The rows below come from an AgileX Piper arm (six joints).
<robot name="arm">
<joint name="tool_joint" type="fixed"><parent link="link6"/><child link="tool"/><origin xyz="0 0 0"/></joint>
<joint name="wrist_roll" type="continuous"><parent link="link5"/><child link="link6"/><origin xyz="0 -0.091 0" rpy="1.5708 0 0"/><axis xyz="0 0 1"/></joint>
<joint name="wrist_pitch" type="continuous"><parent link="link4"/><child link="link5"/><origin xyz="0 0 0" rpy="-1.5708 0 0"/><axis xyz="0 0 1"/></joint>
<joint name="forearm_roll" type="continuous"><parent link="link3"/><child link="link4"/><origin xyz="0.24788 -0.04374 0" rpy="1.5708 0 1.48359"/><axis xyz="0 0 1"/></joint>
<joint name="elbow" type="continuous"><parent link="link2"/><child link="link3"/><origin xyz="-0.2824 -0.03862 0"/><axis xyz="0 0 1"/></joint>
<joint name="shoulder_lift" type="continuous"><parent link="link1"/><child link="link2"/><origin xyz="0 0 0" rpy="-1.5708 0 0"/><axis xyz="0 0 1"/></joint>
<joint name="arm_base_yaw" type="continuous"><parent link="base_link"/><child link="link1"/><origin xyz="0 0 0.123"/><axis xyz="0 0 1"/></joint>
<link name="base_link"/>
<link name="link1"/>
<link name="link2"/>
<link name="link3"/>
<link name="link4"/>
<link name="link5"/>
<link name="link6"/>
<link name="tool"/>
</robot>
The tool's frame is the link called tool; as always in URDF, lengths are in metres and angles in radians. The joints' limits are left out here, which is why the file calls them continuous.
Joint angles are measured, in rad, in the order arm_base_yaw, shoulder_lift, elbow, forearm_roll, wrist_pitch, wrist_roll. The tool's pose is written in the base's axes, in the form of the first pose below.
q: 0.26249 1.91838 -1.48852 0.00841 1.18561 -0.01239
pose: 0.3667 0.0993 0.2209 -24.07 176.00 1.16
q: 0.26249 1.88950 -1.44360 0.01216 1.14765 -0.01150
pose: 0.3605 0.0979 0.2208 -23.69 174.81 1.70
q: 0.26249 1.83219 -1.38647 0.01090 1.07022 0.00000
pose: 0.3529 0.0957 0.2284 -22.12 170.56 2.45
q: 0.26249 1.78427 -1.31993 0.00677 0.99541 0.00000
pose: 0.3444 0.0931 0.2297 -21.82 167.35 2.70
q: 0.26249 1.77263 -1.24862 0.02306 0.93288 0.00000
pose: 0.3367 0.0922 0.2166 -21.08 167.36 3.89
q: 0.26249 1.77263 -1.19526 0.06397 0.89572 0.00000
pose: 0.3299 0.0933 0.2040 -19.24 168.68 6.57
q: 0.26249 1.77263 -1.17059 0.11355 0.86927 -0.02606
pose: 0.3269 0.0960 0.1986 -18.92 168.69 9.77
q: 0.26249 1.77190 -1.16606 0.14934 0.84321 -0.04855
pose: 0.3278 0.0986 0.1984 -18.77 167.39 12.10
